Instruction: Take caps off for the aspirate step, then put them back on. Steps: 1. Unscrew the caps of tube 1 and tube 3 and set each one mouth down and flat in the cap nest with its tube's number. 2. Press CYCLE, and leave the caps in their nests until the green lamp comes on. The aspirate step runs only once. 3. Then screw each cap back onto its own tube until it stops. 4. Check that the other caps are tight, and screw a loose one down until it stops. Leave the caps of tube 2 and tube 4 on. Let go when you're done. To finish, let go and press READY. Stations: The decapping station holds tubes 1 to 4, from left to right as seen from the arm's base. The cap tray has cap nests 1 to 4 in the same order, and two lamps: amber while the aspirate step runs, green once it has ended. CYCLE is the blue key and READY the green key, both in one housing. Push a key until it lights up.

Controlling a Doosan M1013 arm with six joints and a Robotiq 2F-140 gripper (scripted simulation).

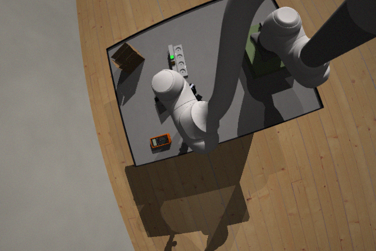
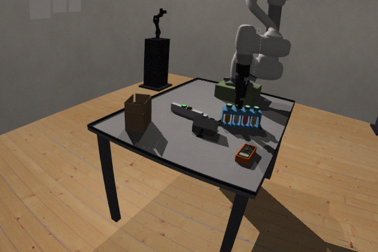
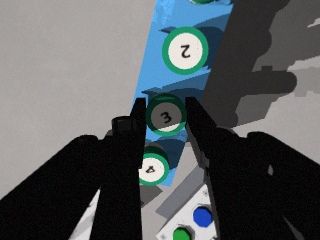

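Now: hand 20 mm past the cap 2, 50 mm to the right of it and 30 mm above it. Round my hand: green key: 140 mm ahead, 140 mm to the right, 80 mm below; cap 1: 40 mm behind, 100 mm to the left, 30 mm below; blue key: 140 mm ahead, 100 mm to the right, 80 mm below.
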